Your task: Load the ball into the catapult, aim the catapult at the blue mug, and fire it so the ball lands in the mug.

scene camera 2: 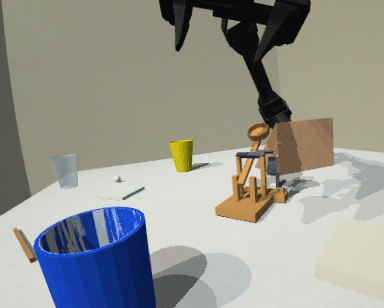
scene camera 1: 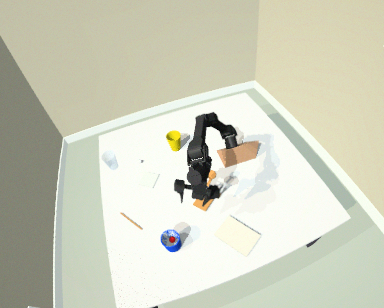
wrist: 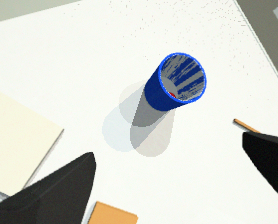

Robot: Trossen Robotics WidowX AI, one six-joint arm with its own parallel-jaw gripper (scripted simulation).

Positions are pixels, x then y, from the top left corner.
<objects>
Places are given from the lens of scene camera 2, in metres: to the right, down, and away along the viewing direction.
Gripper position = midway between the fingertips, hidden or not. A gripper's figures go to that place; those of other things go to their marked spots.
my gripper [scene camera 2: 215, 56]: 0.03, -0.11, 0.23
wooden catapult [scene camera 2: 249, 203]: 0.11, 0.09, 0.40
</objects>
